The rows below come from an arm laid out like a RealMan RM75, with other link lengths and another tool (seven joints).
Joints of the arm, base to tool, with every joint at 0 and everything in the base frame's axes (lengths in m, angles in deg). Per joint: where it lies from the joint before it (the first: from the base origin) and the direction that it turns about. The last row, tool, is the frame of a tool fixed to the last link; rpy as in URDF.
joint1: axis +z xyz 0 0 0.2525
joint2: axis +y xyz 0 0 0
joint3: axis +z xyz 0 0 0.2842
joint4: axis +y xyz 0 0 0
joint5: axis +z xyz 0 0 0.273
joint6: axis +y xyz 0 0 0
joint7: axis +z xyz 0 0 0.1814
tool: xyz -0.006 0.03 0.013 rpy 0 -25 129.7
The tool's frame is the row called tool.
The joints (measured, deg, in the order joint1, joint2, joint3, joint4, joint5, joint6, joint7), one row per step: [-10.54 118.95 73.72 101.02 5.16 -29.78 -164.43]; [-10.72 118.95 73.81 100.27 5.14 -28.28 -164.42]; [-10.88 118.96 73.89 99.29 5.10 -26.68 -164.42]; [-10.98 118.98 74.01 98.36 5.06 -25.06 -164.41]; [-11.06 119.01 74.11 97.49 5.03 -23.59 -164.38]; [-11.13 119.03 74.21 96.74 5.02 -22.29 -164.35]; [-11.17 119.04 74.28 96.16 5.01 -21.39 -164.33]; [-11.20 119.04 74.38 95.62 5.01 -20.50 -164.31]
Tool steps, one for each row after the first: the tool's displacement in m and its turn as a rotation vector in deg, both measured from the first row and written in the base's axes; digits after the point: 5 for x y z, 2 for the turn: [0.00279 0.00063 0.00012 0.58 0.12 0.33]; [0.00670 0.00109 -0.00054 1.08 0.19 0.58]; [0.00993 0.00187 -0.00072 1.67 0.28 0.92]; [0.01287 0.00250 -0.00105 2.18 0.39 1.22]; [0.01539 0.00302 -0.00116 2.66 0.51 1.49]; [0.01752 0.00329 -0.00145 2.96 0.56 1.64]; [0.01949 0.00366 -0.00136 3.29 0.62 1.81]
